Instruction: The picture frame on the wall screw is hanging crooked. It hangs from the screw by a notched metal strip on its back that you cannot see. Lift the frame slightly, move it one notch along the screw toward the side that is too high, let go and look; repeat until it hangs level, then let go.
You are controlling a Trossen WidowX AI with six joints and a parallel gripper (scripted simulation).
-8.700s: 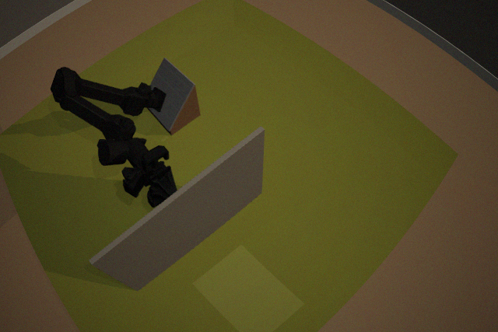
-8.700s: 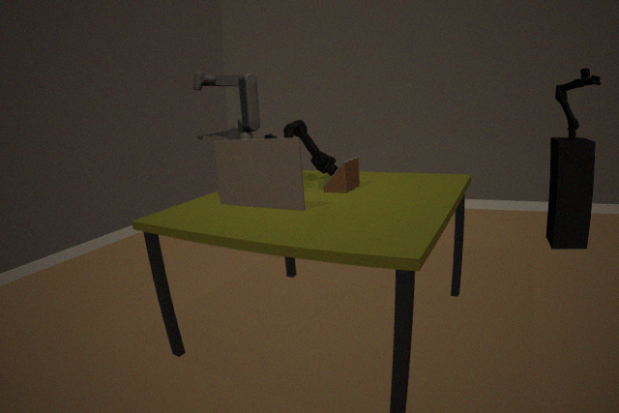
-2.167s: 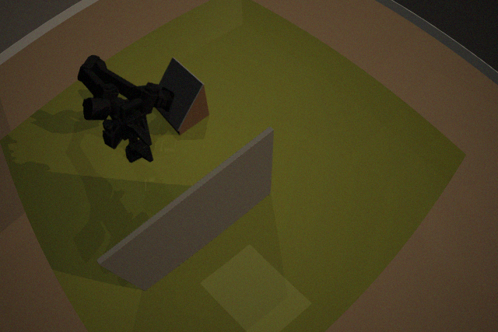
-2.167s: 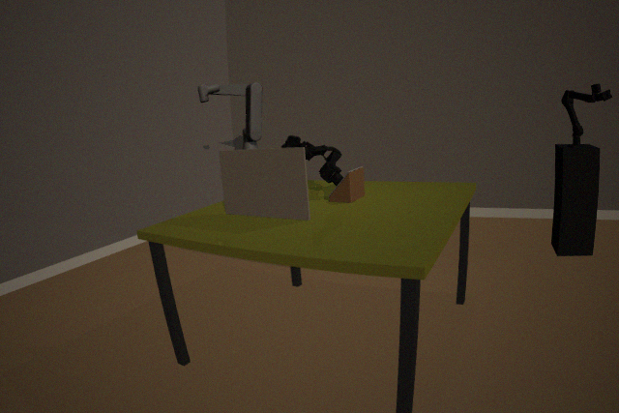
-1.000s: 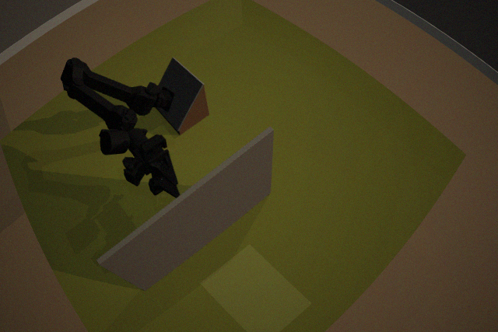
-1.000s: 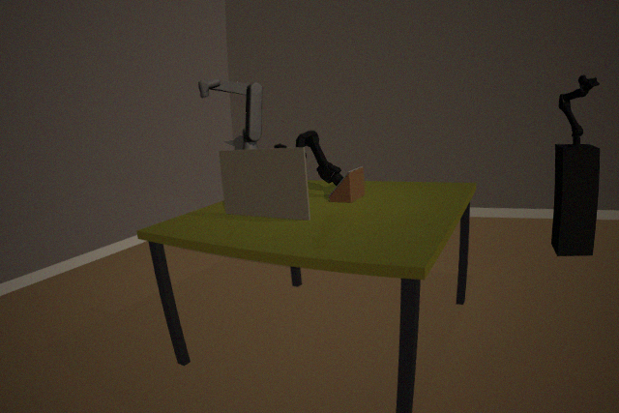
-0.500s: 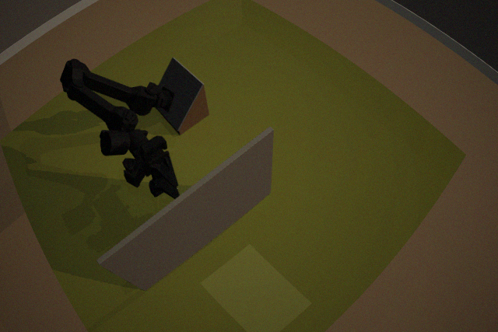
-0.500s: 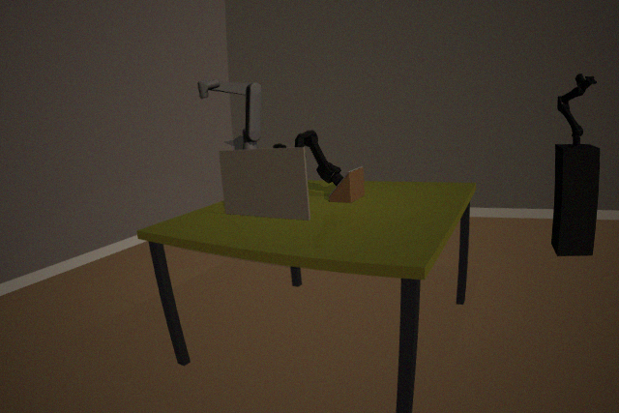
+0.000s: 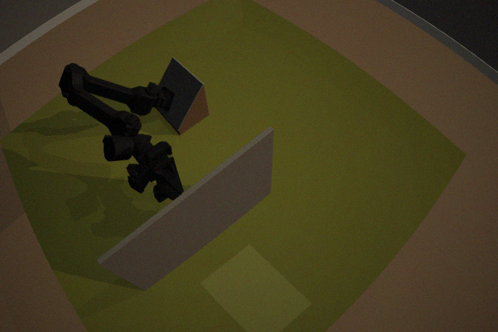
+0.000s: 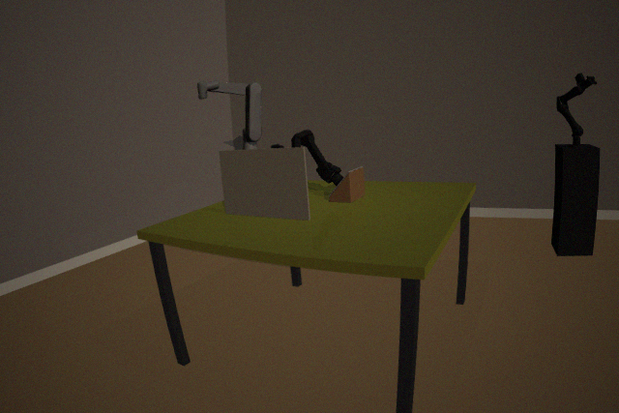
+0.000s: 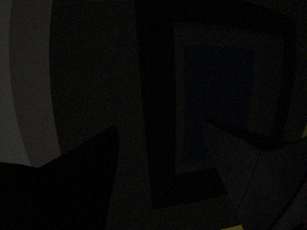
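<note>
My gripper tip is now 50 mm above the dark picture frame, 20 mm short of it and 10 mm to the left of it. Also, from my gripper tip: upright board: 60 mm below, 30 mm ahead, 10 mm to the right.
</note>
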